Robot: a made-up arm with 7 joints. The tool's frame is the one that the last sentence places.
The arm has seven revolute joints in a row. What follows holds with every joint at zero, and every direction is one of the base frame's. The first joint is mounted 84 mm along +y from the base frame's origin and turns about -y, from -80 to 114.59 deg. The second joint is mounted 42.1 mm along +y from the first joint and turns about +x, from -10 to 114.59 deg. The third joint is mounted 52.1 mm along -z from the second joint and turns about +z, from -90 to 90 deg. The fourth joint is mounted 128 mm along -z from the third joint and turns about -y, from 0 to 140 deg. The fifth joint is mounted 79.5 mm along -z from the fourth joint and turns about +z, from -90 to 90 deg. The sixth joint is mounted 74.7 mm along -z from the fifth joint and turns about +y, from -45 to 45 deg. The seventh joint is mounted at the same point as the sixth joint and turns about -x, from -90 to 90 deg. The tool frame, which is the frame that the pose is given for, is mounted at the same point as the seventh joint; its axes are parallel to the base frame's.
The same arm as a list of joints. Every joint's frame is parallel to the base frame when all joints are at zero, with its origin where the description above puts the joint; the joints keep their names.
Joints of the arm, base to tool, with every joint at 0 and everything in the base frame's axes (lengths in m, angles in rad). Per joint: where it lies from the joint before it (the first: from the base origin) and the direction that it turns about. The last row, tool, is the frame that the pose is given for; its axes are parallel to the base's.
joint 1: origin 0.0000 0.0840 0.0000 axis 0 -1 0
joint 2: origin 0.0000 0.0421 0.0000 axis 1 0 0
joint 3: origin 0.0000 0.0000 -0.0521 axis 0 0 1
joint 4: origin 0.0000 0.0000 -0.1280 axis 0 -1 0
joint 5: origin 0.0000 0.0000 -0.0795 axis 0 0 1
joint 6: origin 0.0000 0.0000 -0.0747 axis 0 1 0
joint 7: origin 0.0000 0.0000 0.0000 axis -1 0 0
tool: origin 0.0000 0.0000 0.0000
Joint limits (rad, base to tool): -1.3963..2.0000 -0.1745..2.0000 -1.5708..1.5708 0.0000..2.4435 -1.5708..1.5708 -0.7854..0.7854 -1.5708..1.5708

